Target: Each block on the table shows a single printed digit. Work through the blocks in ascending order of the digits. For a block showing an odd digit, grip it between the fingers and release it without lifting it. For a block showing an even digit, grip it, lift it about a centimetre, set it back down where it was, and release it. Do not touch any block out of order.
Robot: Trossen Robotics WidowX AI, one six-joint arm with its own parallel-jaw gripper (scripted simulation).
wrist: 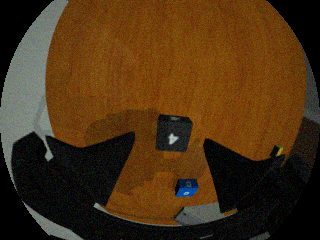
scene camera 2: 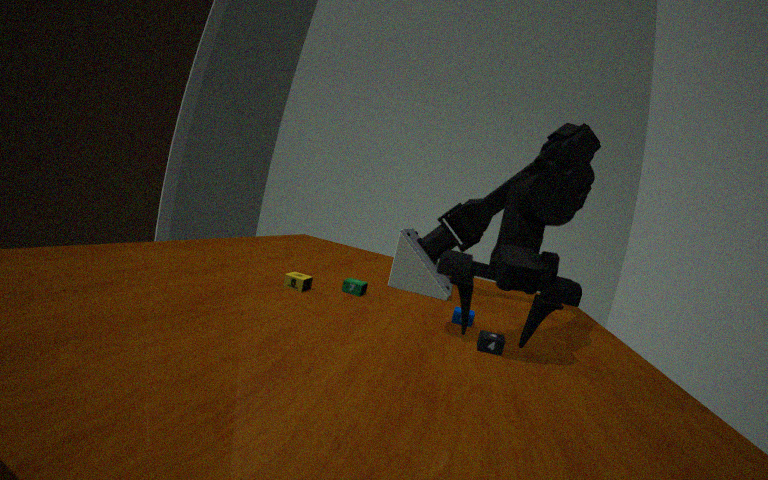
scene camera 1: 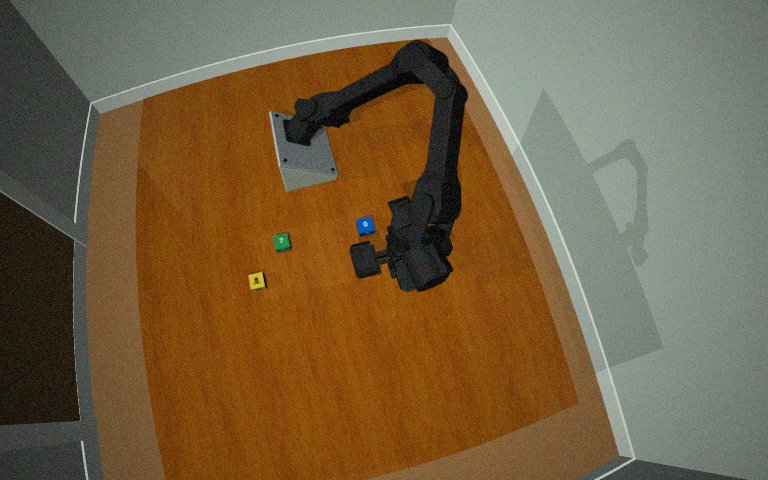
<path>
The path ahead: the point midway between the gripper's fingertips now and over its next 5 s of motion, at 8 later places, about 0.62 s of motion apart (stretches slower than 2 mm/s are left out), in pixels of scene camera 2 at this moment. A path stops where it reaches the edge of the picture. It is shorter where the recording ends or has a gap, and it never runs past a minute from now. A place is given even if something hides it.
My gripper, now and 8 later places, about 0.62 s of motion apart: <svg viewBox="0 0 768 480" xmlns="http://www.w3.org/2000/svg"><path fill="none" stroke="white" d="M492 340L491 340L492 331L492 340L493 328L514 259L430 231L312 209L299 258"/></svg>
</path>
